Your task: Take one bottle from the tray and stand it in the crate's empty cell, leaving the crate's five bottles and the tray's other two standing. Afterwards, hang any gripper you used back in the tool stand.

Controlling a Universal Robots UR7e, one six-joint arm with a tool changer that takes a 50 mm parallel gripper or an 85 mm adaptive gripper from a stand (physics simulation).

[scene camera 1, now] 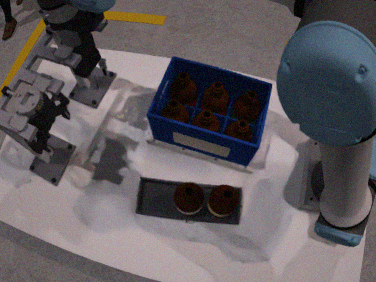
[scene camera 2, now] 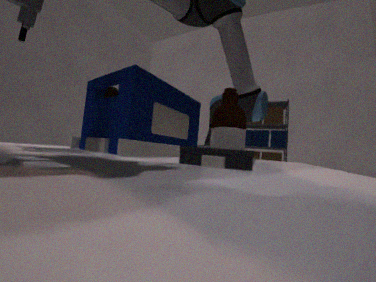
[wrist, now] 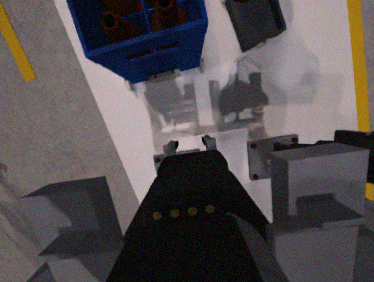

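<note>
The blue crate (scene camera 1: 165,131) (scene camera 2: 140,125) (wrist: 185,45) has an upright brown bottle (scene camera 1: 217,97) in every cell in scene camera 1. The dark tray (scene camera 1: 156,199) (scene camera 2: 190,156) (wrist: 260,25) holds two standing bottles, one (scene camera 1: 189,198) in the middle and one (scene camera 1: 223,200) at its right end; its left place is empty. My black gripper (scene camera 1: 94,75) (wrist: 189,144) is open and empty, between the grey arms of the tool stand (scene camera 1: 56,56) (wrist: 320,170), away from the crate. Whether it is fully seated there is hidden.
A second dark gripper (scene camera 1: 42,125) hangs in the stand nearer scene camera 1. Metal base plates (scene camera 1: 53,159) (wrist: 259,160) lie on the table under the stand. The arm's base stands right of the crate and tray. A shelf rack with boxes stands behind in scene camera 2.
</note>
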